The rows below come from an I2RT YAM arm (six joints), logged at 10 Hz.
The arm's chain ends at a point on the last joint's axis. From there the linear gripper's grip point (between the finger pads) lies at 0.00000 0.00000 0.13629 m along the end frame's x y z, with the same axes.
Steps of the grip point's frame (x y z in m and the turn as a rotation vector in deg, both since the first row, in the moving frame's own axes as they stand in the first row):
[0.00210 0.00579 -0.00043 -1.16 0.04 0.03]
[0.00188 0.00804 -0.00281 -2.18 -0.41 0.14]
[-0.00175 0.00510 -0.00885 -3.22 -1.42 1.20]
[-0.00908 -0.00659 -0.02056 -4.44 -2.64 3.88]
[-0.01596 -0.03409 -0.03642 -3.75 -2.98 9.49]
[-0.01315 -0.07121 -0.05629 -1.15 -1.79 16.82]
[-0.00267 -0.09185 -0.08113 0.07 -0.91 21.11]
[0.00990 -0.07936 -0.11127 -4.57 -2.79 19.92]
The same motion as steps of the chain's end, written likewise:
[0.00201 0.00303 -0.00040 -1.16 0.04 0.03]
[0.00286 0.00286 -0.00271 -2.18 -0.41 0.14]
[0.00171 -0.00252 -0.00859 -3.22 -1.42 1.20]
[-0.00246 -0.01692 -0.02001 -4.44 -2.64 3.88]
[-0.00818 -0.04237 -0.03595 -3.75 -2.98 9.49]
[-0.00856 -0.07329 -0.05620 -1.15 -1.79 16.82]
[-0.00058 -0.09129 -0.08111 0.07 -0.91 21.11]
[0.01826 -0.08886 -0.11068 -4.57 -2.79 19.92]

